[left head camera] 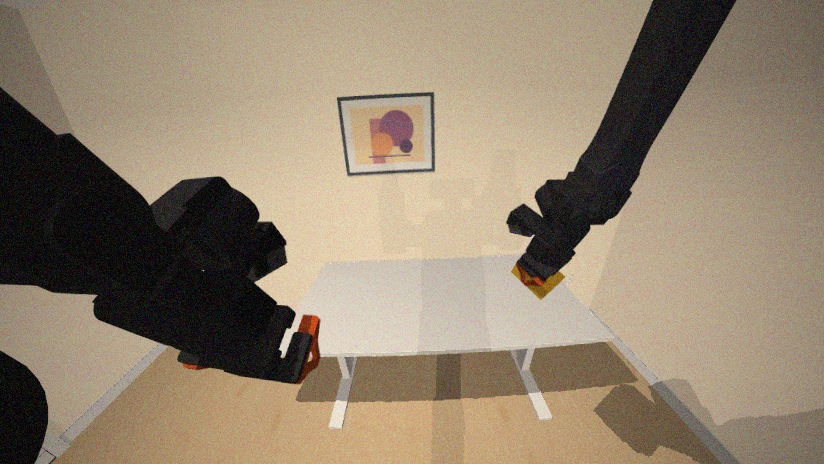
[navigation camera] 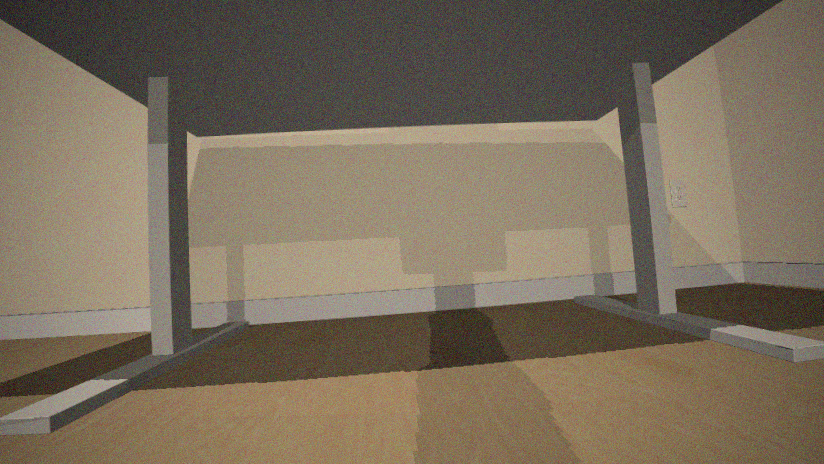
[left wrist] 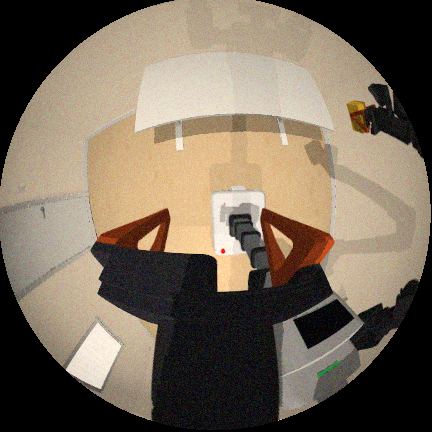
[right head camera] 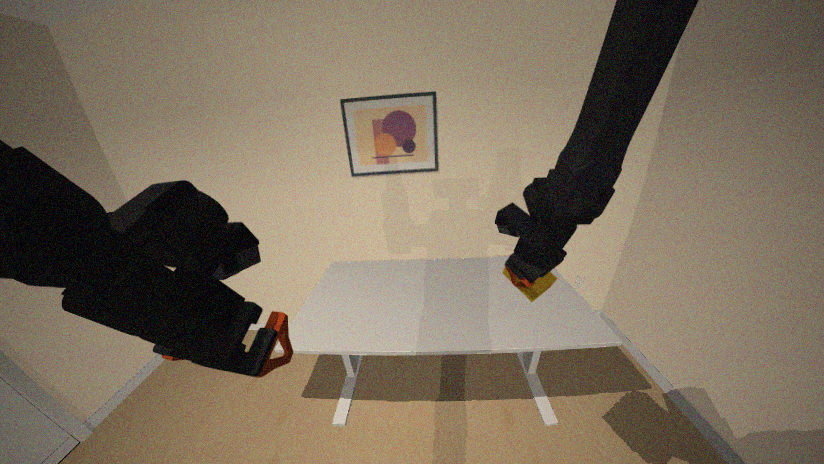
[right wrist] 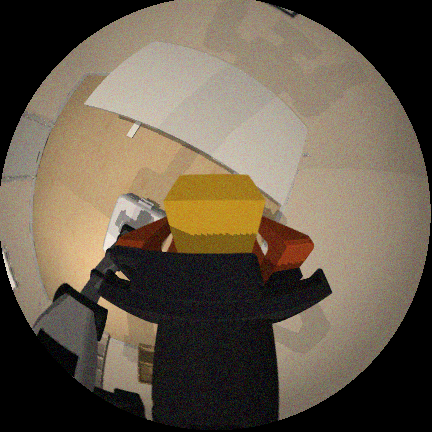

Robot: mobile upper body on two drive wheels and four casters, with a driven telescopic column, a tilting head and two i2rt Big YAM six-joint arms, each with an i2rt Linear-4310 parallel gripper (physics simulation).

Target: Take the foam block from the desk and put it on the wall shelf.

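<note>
The yellow foam block point(left head camera: 543, 286) point(right head camera: 536, 287) point(left wrist: 356, 115) point(right wrist: 215, 215) is held between the orange fingers of my right gripper, up in the air. In the head camera views it shows in front of the right part of the white desk point(left head camera: 380, 311) point(right head camera: 374, 311) point(left wrist: 190, 90) point(right wrist: 175, 85). My right gripper is shut on the block; the block hides part of the fingers in the right wrist view. My left gripper point(left wrist: 214, 212) is open, with its fingers wide apart, at the left of the head camera views. The wall shelf does not show in these views.
A framed picture point(left head camera: 344, 138) point(right head camera: 348, 138) hangs on the wall behind the desk. The desk's legs point(navigation camera: 160, 230) point(navigation camera: 654, 201) stand left and right in the navigation view. Side walls rise at both sides. My white wheeled base point(left wrist: 220, 200) shows below the left gripper.
</note>
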